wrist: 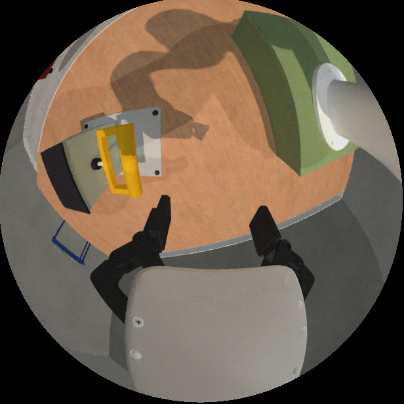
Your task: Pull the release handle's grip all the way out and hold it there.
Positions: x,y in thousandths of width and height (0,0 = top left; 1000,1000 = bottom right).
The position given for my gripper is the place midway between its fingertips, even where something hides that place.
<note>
In view: my gripper (531,524) and a light grey base plate (365,301).
</note>
